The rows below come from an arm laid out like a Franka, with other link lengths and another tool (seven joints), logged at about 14 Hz.
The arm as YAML. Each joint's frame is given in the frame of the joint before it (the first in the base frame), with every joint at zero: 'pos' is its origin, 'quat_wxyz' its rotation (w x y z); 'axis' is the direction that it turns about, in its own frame. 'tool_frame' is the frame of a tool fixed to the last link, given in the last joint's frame.
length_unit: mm
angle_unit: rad
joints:
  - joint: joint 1
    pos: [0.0, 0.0, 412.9]
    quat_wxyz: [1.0, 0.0, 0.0, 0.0]
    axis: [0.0, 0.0, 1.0]
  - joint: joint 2
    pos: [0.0, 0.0, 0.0]
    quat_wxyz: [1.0, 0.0, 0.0, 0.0]
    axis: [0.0, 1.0, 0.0]
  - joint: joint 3
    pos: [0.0, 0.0, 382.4]
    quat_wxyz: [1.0, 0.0, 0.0, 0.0]
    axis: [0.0, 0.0, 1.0]
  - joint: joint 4
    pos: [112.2, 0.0, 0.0]
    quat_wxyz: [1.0, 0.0, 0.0, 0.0]
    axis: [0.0, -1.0, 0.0]
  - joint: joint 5
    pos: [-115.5, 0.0, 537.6]
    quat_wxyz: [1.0, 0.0, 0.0, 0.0]
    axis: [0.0, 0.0, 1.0]
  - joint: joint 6
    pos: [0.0, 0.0, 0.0]
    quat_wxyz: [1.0, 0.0, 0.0, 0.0]
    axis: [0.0, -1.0, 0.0]
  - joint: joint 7
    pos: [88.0, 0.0, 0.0]
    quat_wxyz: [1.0, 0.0, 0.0, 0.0]
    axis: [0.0, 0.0, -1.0]
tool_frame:
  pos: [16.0, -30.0, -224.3]
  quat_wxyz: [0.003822, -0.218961, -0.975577, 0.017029]
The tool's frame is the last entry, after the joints.
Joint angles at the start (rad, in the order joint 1, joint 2, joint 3, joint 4, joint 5, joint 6, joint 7): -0.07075, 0.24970, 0.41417, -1.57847, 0.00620, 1.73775, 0.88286
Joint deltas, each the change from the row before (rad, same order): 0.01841, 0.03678, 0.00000, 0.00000, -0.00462, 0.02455, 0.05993; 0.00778, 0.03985, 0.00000, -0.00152, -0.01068, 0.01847, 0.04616; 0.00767, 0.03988, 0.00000, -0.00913, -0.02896, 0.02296, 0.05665; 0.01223, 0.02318, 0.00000, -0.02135, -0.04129, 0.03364, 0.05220; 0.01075, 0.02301, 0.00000, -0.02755, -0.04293, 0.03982, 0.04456; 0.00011, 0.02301, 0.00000, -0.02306, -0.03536, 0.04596, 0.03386; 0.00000, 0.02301, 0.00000, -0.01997, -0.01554, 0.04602, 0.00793; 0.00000, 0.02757, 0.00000, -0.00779, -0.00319, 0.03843, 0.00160; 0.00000, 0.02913, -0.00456, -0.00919, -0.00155, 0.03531, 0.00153; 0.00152, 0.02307, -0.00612, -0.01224, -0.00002, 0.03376, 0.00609
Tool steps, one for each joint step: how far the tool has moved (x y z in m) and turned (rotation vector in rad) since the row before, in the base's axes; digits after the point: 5 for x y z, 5 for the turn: 0.00263, 0.01505, -0.02629, -0.00024, 0.01681, -0.04254; 0.00336, 0.00538, -0.03021, -0.00752, 0.02382, -0.03683; 0.00184, 0.00230, -0.03462, -0.02683, 0.02019, -0.04028; -0.00118, 0.00442, -0.02829, -0.03730, -0.00157, -0.02429; -0.00243, 0.00364, -0.03125, -0.03566, -0.00431, -0.01419; 0.00159, -0.00224, -0.02840, -0.02184, -0.01192, -0.01569; 0.00069, 0.00118, -0.02696, -0.00010, -0.00642, 0.00174; 0.00173, 0.00301, -0.02420, 0.01178, -0.00111, 0.00015; 0.00027, -0.00056, -0.02686, 0.00910, 0.00524, -0.00450; -0.00166, -0.00066, -0.02398, 0.00693, 0.00398, -0.00921
